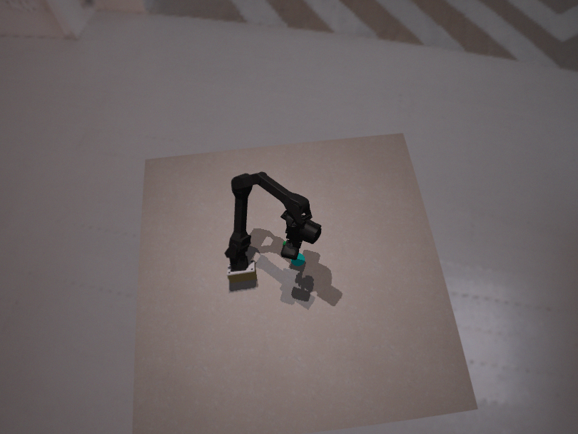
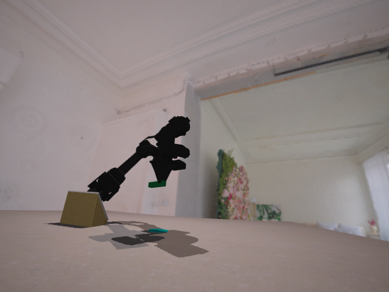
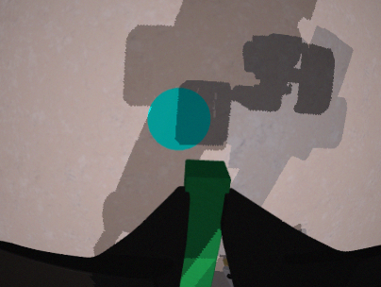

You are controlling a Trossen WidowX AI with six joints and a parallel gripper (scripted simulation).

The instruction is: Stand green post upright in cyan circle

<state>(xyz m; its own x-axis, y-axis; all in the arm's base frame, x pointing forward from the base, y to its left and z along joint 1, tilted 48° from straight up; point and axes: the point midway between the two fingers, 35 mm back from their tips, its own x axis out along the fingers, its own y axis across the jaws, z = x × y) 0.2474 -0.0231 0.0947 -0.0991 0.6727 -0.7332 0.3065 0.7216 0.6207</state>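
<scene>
The cyan circle lies 1 cm ahead of my gripper tip and 14 cm below it. The rest, counted from my gripper tip: green post 2 cm behind, 1 cm to the left.
</scene>
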